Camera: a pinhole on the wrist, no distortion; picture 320 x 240 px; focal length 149.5 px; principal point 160.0 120.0 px. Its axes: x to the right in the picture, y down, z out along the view. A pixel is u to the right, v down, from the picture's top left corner.
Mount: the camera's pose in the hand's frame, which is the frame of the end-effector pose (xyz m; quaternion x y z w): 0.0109 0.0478 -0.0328 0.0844 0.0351 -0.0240 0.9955
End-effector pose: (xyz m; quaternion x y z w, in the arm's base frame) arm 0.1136 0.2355 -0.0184 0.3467 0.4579 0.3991 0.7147
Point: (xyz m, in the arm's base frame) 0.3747 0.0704 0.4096
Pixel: 48 212
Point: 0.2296 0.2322 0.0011
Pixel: 161 86
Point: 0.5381 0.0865 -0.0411
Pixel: 145 68
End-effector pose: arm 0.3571 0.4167 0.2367 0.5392 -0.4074 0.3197 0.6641
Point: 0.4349 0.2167 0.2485
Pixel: 178 50
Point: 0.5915 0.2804 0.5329
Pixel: outside the picture
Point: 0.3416 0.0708 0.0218
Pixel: 71 57
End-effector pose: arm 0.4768 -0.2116 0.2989 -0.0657 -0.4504 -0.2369 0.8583
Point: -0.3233 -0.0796 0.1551
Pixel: 12 58
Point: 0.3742 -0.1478 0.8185
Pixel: 261 154
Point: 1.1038 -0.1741 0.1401
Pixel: behind the camera
